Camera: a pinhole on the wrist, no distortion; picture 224 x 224 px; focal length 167.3 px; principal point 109.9 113.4 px. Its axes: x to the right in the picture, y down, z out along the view. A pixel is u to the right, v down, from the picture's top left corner.
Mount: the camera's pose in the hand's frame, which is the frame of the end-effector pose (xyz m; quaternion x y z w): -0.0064 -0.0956 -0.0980 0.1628 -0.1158 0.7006 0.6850
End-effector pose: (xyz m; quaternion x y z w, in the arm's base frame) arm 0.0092 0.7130 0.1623 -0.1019 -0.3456 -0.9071 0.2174
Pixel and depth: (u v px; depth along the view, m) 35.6 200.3 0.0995
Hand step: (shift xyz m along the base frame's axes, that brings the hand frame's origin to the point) -0.0379 0.1204 -0.1349
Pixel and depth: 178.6 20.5 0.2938
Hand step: -0.1909 0.1447 0.1601
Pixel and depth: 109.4 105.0 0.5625
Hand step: -0.1849 0.4690 0.1470
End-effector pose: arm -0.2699 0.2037 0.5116 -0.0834 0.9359 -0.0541 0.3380
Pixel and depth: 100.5 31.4 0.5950
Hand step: 0.0630 -0.4204 -0.4696
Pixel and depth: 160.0 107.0 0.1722
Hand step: 0.0561 -0.1178 -0.0505
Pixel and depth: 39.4 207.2 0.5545
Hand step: 0.4918 -0.4870 -0.0044
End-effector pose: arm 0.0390 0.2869 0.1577 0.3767 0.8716 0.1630 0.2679
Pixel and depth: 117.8 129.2 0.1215
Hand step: -0.0630 -0.0968 -0.0770
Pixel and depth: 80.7 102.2 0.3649
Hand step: -0.0677 -0.1449 -0.3280
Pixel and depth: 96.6 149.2 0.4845
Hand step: 0.0605 -0.2416 -0.4026
